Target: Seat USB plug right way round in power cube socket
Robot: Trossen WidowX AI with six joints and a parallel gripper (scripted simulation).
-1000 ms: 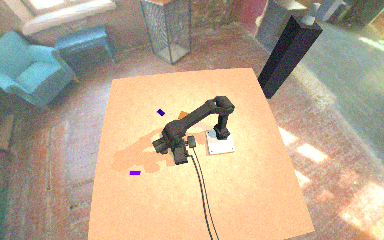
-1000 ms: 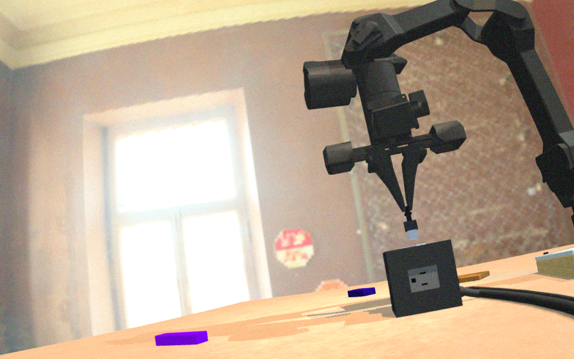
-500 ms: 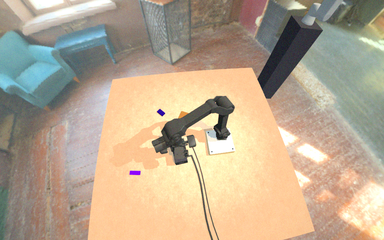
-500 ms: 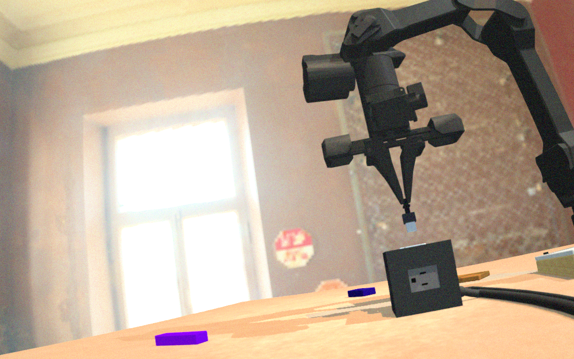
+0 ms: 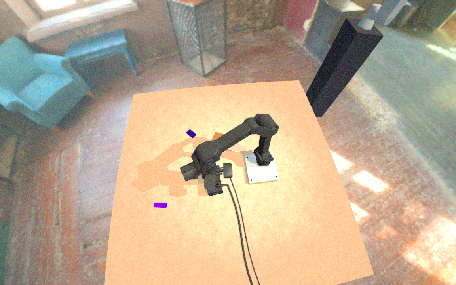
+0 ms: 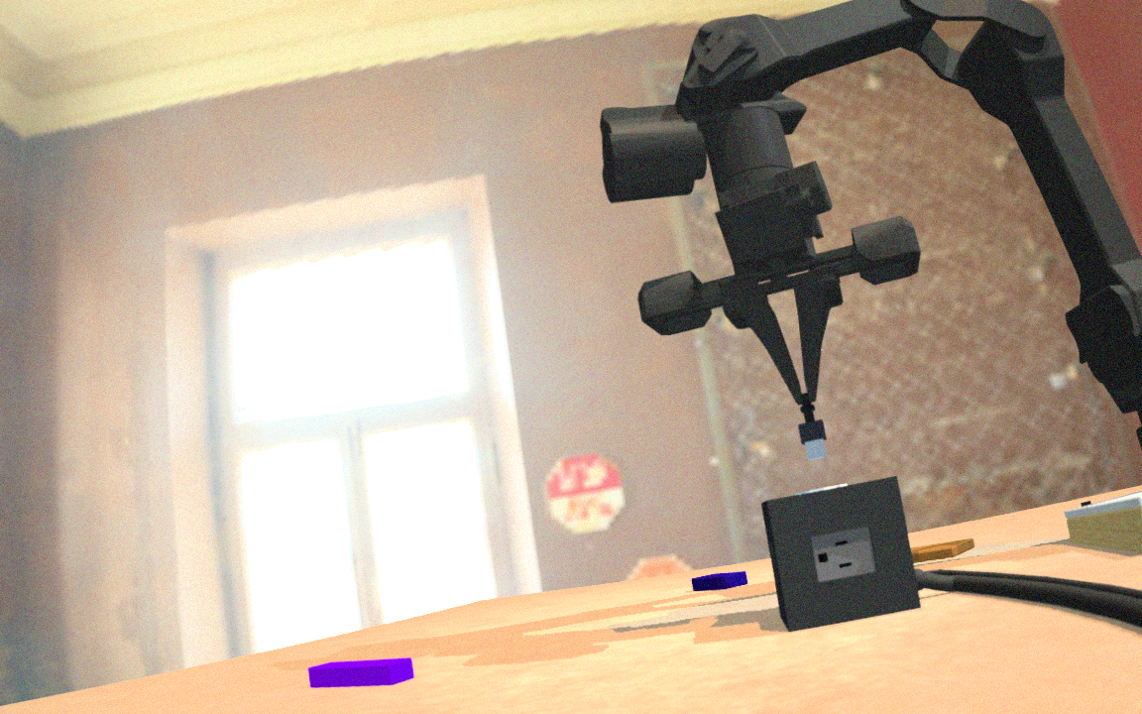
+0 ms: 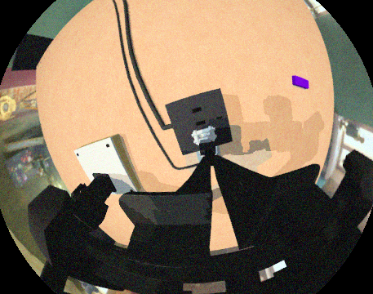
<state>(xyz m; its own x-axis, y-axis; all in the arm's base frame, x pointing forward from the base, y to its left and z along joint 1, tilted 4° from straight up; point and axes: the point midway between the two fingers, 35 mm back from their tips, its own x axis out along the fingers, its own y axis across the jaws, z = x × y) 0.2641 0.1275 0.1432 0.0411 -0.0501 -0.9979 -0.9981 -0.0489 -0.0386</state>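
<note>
Now: gripper tip 2 cm above the USB plug. Round my gripper tip: orange-brown slab 4 cm behind, 28 cm to the right, 13 cm below; dark blue block 16 cm ahead, 31 cm to the right, 13 cm below.
</note>
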